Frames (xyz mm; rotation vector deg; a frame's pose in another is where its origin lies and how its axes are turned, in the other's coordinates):
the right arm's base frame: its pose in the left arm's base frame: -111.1 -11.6 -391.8 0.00 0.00 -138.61
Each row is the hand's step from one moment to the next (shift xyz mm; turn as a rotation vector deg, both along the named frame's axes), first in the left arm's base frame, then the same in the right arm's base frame.
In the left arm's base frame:
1: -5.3 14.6 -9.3 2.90 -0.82 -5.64
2: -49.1 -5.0 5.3 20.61 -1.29 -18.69
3: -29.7 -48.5 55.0 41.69 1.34 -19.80
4: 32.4 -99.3 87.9 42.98 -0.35 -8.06
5: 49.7 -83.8 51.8 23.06 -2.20 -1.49
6: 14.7 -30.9 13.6 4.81 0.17 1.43
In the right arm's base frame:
1: -5.7 -14.5 -9.3 -1.63 2.53 -5.64
2: 40.1 -28.7 5.3 -14.61 14.59 -18.69
3: 54.3 16.7 55.0 -32.16 26.56 -19.80
4: 41.3 95.9 87.9 -32.01 28.68 -8.06
5: 18.1 95.7 51.8 -15.85 16.90 -1.49
6: 9.4 32.9 13.6 -3.72 3.05 1.43

